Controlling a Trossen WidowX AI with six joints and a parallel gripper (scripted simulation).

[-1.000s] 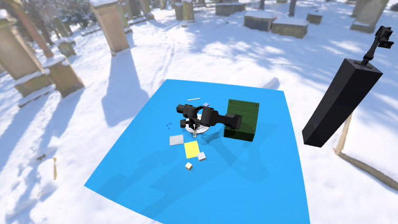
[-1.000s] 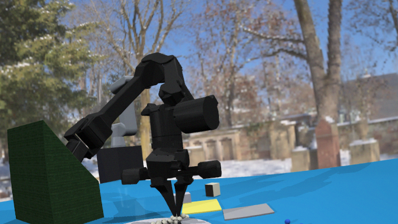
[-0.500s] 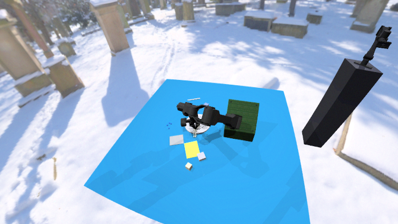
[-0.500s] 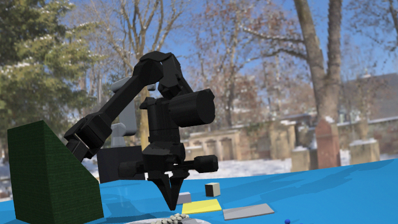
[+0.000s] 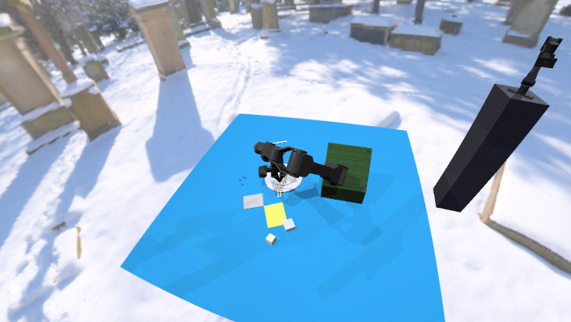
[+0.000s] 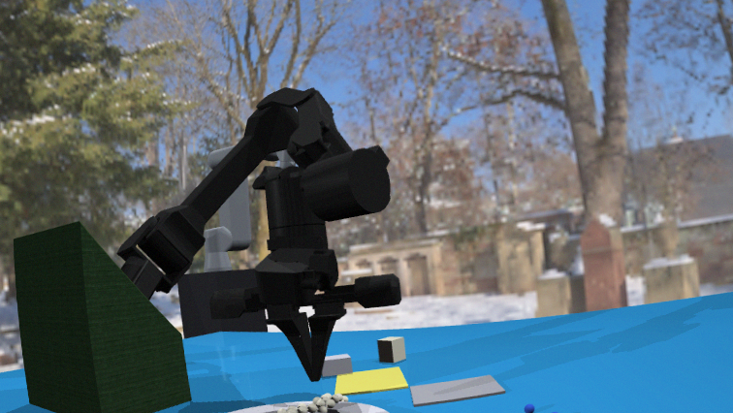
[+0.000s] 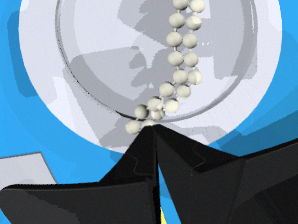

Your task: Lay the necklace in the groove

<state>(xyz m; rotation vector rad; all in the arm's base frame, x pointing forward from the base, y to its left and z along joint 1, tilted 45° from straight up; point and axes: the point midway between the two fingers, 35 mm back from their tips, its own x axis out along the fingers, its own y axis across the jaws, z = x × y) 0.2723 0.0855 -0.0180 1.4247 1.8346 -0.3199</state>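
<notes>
My gripper tip is 1 cm short of the round white bead board, 6 cm to the left of it and 4 cm above it. Also, from my gripper tip: yellow tile (4 cm behind, 16 cm to the left, 4 cm below); red object (12 cm ahead, 17 cm to the right, 4 cm below); grey tile (10 cm ahead, 13 cm to the left, 4 cm below).
</notes>
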